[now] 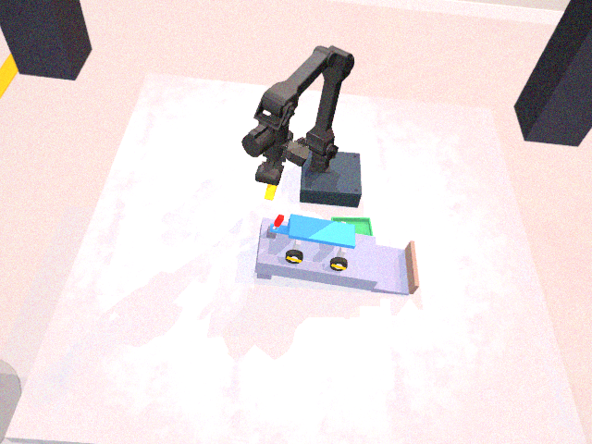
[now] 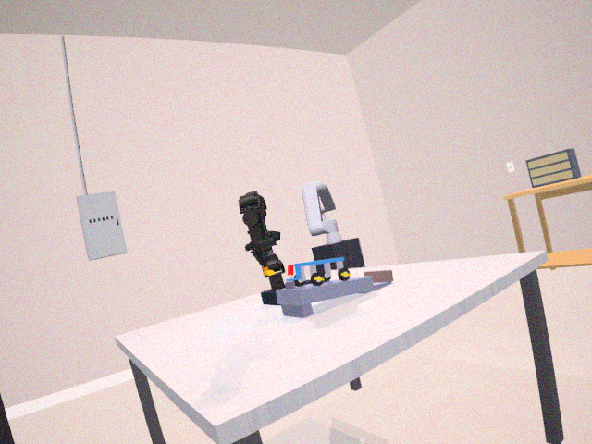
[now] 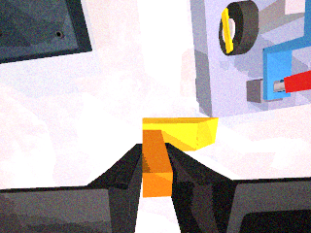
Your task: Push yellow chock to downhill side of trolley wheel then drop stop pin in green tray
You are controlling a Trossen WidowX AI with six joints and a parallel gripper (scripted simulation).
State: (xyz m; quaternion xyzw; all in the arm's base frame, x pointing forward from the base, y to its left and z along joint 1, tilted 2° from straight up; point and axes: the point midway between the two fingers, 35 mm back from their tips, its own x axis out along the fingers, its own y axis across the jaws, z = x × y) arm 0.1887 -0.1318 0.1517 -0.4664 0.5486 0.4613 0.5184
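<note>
Right now the yellow chock is 2 cm ahead of my gripper tip and 1 cm below it. From my gripper tip the other things lie so: blue trolley 15 cm ahead, 14 cm to the left, 6 cm below; red-headed stop pin 13 cm ahead, 2 cm to the left, 4 cm below; lilac ramp 15 cm ahead, 14 cm to the left, 13 cm below.
</note>
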